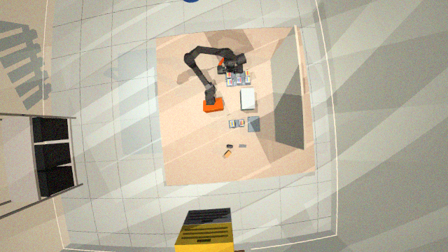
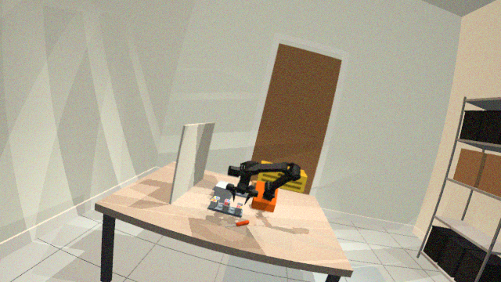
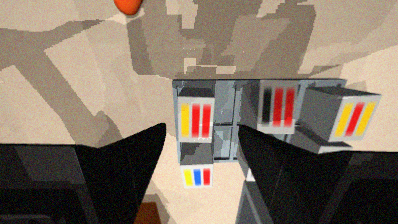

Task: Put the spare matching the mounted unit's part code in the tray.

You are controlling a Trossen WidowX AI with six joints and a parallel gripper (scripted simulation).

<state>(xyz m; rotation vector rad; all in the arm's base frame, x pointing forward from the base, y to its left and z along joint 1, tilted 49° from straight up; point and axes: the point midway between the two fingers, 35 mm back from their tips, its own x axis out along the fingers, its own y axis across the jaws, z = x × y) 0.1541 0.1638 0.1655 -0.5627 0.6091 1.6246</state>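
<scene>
My gripper tip is 3 cm above the grey spare and 1 cm past it. From my gripper tip the other things lie so: holder (39 cm to the right, 6 cm below, 4 cm ahead); tall grey panel (37 cm ahead, 21 cm to the right, 16 cm above); shallow grey tray (40 cm to the right, 19 cm ahead, 7 cm below).
</scene>
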